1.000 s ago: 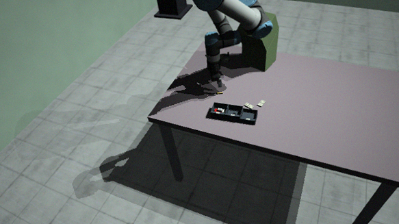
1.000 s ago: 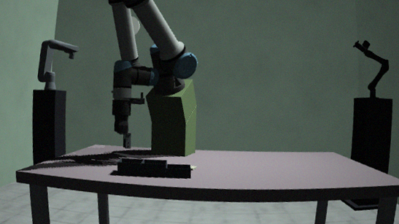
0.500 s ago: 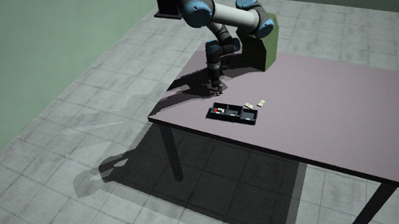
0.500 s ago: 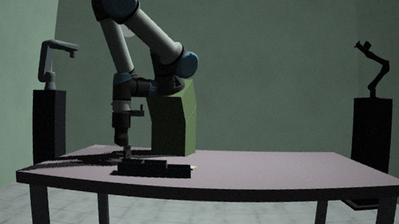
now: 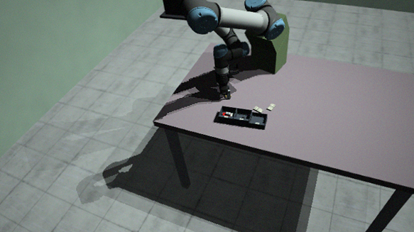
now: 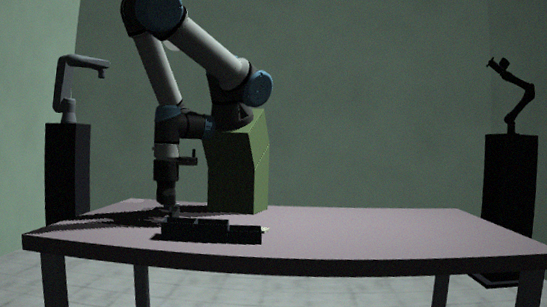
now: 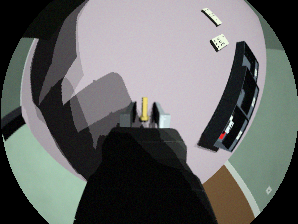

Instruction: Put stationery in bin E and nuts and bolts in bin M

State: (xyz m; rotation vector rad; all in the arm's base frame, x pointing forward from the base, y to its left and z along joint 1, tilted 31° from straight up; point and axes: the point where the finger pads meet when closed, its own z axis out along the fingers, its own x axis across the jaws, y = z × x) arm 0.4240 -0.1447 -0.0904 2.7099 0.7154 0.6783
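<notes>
The yellow thing is 10 mm to the right of my hand and 10 mm below it. Also, from my hand: red item: 160 mm ahead, 60 mm to the left, 10 mm below; then small grey object: 160 mm ahead, 60 mm to the left, 10 mm above.
</notes>
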